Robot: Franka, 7 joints.
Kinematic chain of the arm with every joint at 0, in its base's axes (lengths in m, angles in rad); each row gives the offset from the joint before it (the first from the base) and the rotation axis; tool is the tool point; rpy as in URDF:
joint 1: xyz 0 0 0.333 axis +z
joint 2: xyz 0 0 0 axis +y
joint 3: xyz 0 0 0.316 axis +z
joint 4: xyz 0.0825 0 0 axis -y
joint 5: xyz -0.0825 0 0.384 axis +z
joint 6: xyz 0 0 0 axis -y
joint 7: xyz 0.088 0 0 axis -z
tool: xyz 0 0 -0.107 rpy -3.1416 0 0
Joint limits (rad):
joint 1: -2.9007..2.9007
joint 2: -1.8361..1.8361
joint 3: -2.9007..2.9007
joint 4: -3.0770..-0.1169
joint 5: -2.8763..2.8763
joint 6: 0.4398..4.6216
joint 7: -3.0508..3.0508
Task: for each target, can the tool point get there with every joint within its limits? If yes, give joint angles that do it. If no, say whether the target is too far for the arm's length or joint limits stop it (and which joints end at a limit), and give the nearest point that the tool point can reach.
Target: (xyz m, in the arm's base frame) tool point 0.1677 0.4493 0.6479
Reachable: yes | joints -0.2788 -1.0169 1.1393 -2.0365 2.0707 2.9810 -1.4864
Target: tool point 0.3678 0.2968 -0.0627
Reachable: yes | joints 0.3386 1.0137 0.2608 -2.0470 -0.2409 2.6082 -1.1551
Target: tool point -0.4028 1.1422 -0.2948
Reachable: no: too far | nearest point -0.2533 0.7183 -0.0618 | short by 0.506 m
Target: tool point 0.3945 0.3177 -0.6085
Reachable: no: too far | nearest point 0.3346 0.2695 -0.3402 | short by 0.279 m
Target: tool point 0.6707 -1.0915 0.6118
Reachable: no: too far | nearest point 0.4389 -0.7142 0.5154 | short by 0.453 m
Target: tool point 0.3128 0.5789 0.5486
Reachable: yes | joints 0.2197 0.5518 0.9024 -1.5176 -1.6960 3.3603 -0.1719
